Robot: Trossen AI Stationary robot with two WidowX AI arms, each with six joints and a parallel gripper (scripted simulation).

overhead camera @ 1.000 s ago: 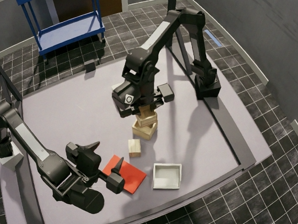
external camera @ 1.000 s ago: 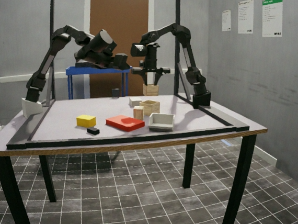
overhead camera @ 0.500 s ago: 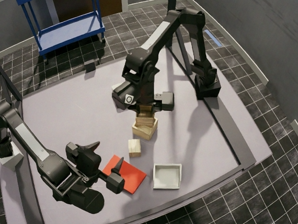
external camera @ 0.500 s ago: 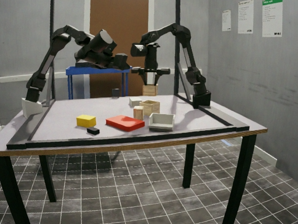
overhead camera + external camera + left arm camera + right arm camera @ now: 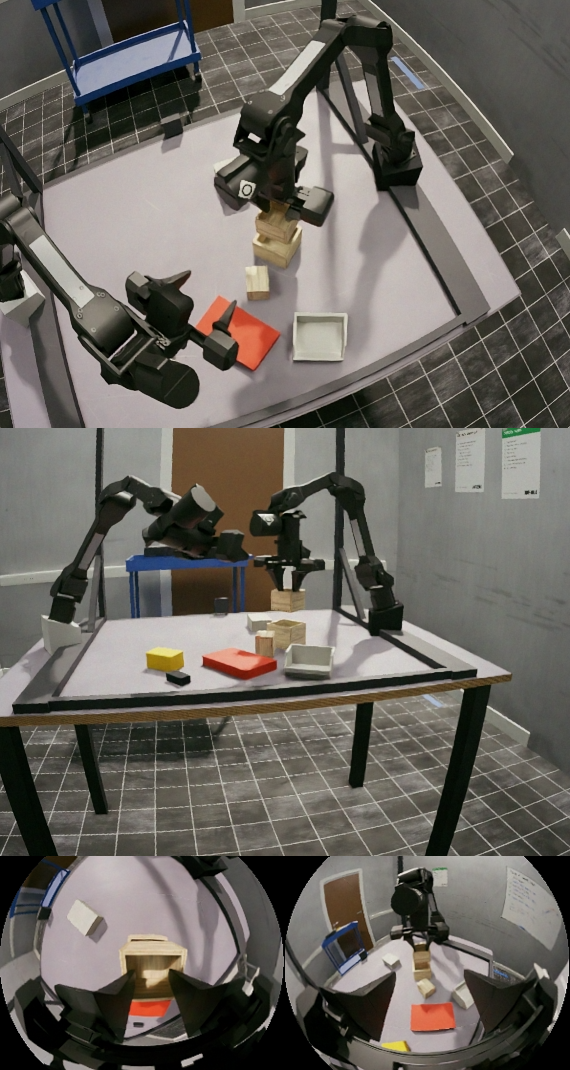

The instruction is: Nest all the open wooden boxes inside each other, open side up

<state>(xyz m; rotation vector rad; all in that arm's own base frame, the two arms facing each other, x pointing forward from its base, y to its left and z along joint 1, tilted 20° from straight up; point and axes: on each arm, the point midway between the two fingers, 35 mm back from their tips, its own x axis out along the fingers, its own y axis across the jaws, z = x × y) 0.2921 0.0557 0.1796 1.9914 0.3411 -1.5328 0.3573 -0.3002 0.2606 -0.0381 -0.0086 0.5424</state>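
Now: left hand 140 mm above the small wooden box, 70 mm to the left of it and 70 mm short of it. From my left hand the other things lie so: pale grey tray 220 mm ahead, 140 mm below, 10 mm to the right; then white block 190 mm behind, 150 mm below, 40 mm to the right; then flat red block 160 mm below, 150 mm to the right, 150 mm ahead.
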